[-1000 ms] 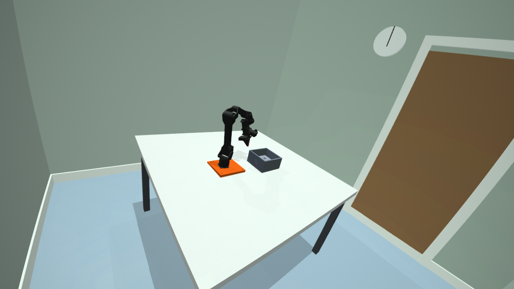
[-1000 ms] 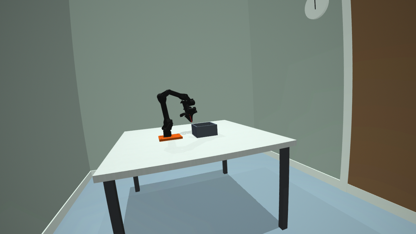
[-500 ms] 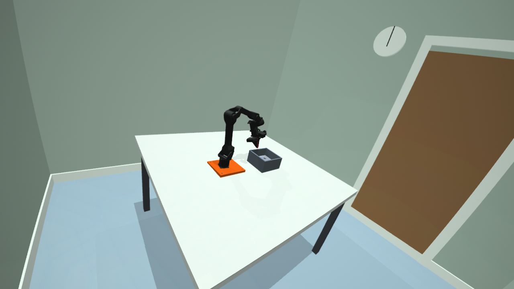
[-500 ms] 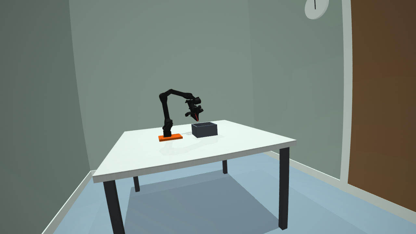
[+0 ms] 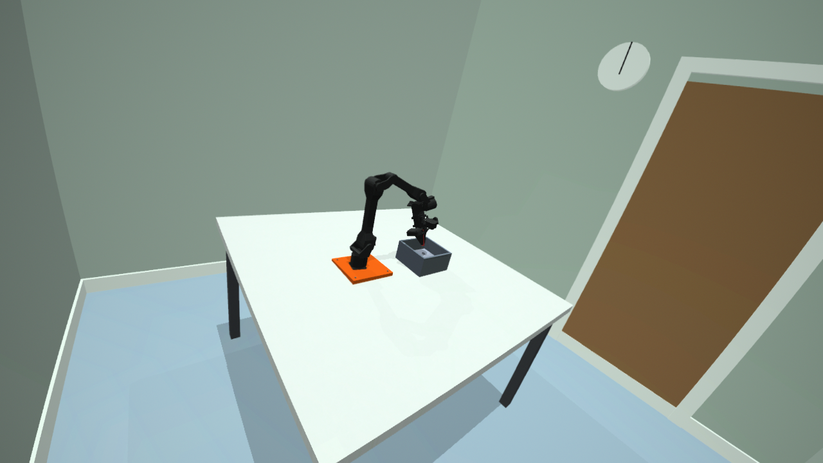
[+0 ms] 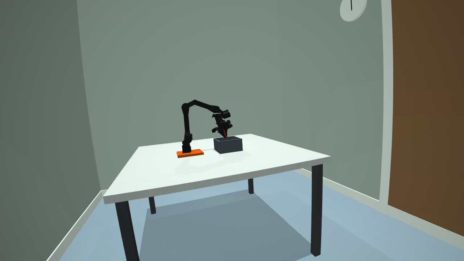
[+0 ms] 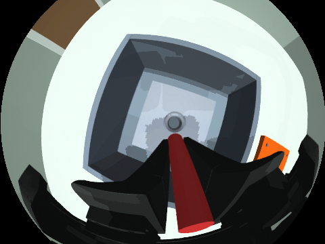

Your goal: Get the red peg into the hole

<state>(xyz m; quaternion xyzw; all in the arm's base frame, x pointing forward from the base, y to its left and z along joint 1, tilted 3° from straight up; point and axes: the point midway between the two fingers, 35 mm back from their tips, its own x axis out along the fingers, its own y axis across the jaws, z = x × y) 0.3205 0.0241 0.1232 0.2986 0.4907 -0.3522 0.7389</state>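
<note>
Right now my gripper tip is 10 mm past the red peg, 10 mm to the right of it and 30 mm below it. Also, from my gripper tip: plate 10 mm ahead, 20 mm to the right, 60 mm below; then dark grey box 10 mm ahead, 20 mm to the right, 80 mm below.
</note>
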